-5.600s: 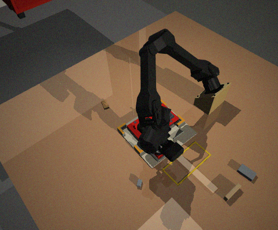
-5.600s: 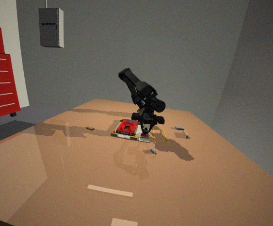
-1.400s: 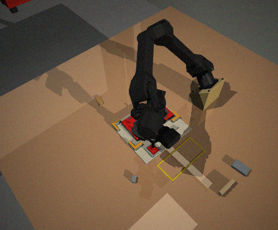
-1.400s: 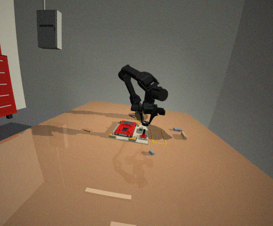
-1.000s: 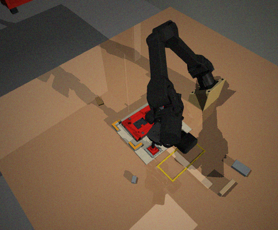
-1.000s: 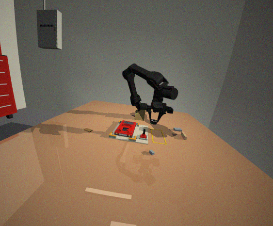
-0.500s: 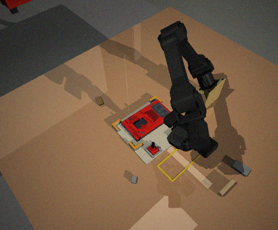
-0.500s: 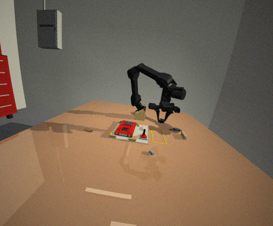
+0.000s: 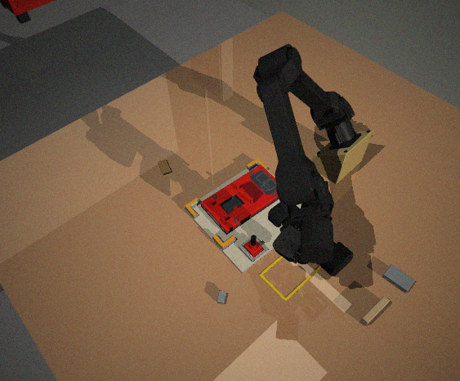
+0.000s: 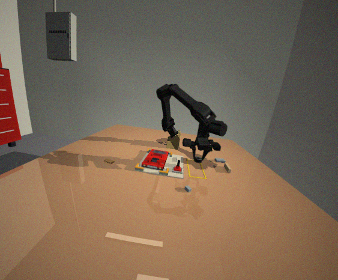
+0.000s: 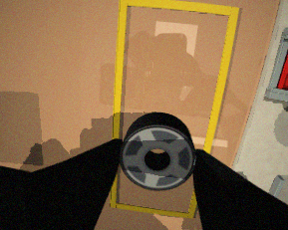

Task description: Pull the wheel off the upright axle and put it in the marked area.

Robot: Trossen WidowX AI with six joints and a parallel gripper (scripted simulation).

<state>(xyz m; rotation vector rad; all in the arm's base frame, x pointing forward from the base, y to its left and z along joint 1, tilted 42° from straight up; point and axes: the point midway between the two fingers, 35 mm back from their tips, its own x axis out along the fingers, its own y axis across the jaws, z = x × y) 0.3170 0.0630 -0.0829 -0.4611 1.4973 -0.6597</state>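
The wheel is right at my gripper tip. The rest, counted from my gripper tip: axle 4 cm ahead, 11 cm to the right, 2 cm below.
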